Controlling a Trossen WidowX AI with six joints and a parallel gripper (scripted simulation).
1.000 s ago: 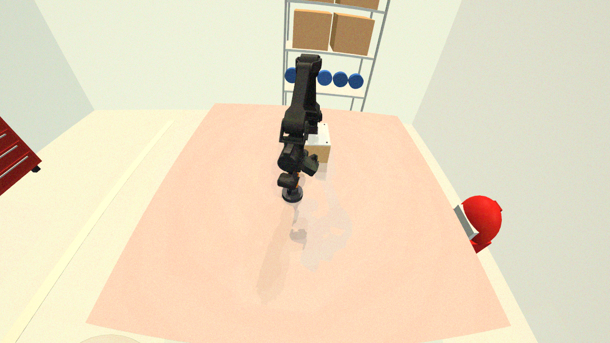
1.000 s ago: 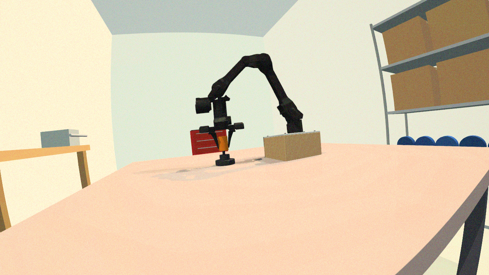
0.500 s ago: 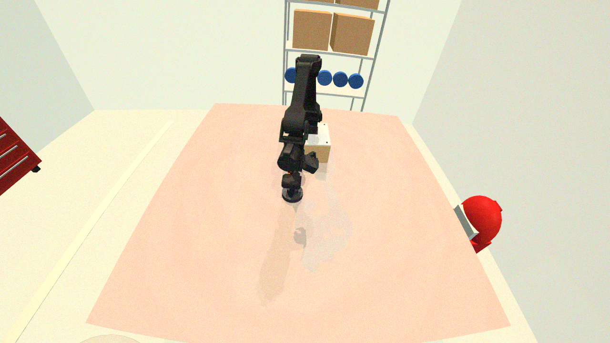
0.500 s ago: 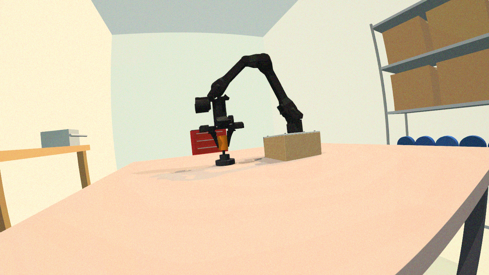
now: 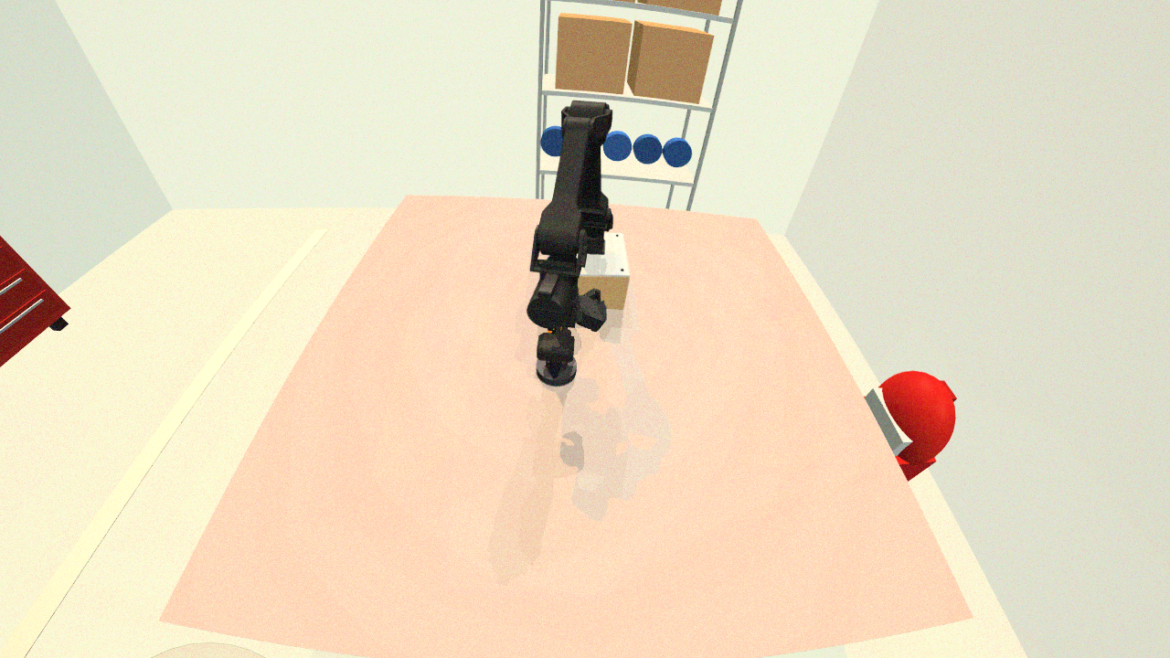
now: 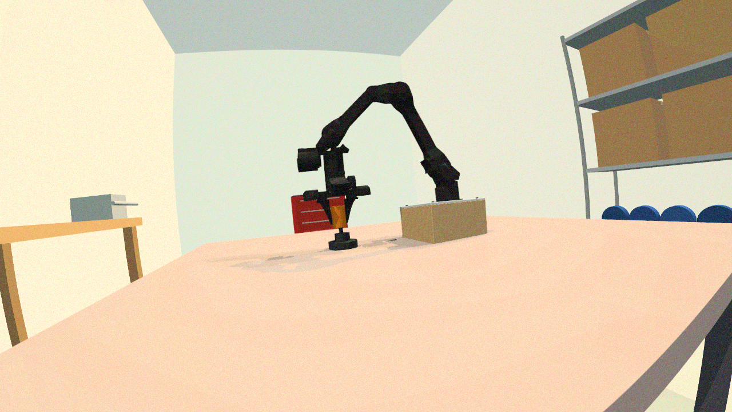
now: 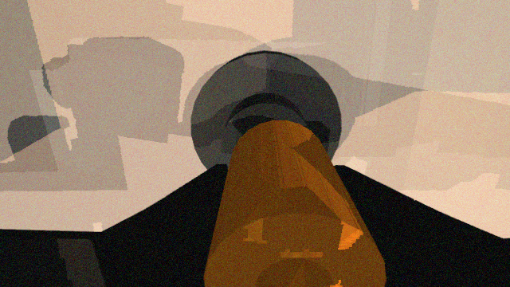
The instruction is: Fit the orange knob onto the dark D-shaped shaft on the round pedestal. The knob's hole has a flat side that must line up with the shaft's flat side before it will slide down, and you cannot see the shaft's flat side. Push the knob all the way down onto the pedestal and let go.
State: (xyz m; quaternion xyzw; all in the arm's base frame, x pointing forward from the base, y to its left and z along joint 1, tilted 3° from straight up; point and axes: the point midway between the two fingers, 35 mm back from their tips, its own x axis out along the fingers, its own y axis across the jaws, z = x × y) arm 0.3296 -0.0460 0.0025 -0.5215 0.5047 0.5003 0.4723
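Right now the dark round pedestal is 4 cm below my gripper tip. Also, from my gripper tip: orange knob: 2 cm above.
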